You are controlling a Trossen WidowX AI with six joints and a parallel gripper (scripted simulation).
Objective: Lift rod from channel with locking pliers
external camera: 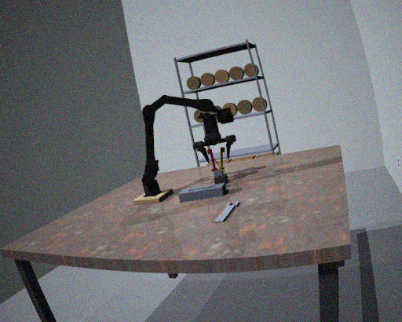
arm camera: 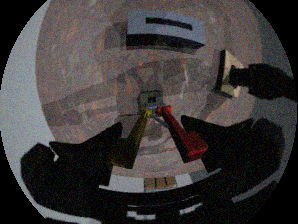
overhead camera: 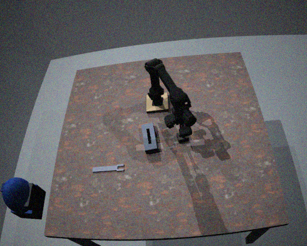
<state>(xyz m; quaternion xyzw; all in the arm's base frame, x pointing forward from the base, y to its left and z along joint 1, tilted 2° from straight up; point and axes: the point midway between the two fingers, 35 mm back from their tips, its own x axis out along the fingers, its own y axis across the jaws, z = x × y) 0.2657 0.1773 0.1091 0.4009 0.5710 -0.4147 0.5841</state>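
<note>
My gripper tip is 19 cm to the left of the grey channel block and 8 cm above it. Also, from my gripper tip: flat grey forked bar: 20 cm ahead, 38 cm to the right, 10 cm below; small dark holster: 1 cm behind, 9 cm below.
</note>
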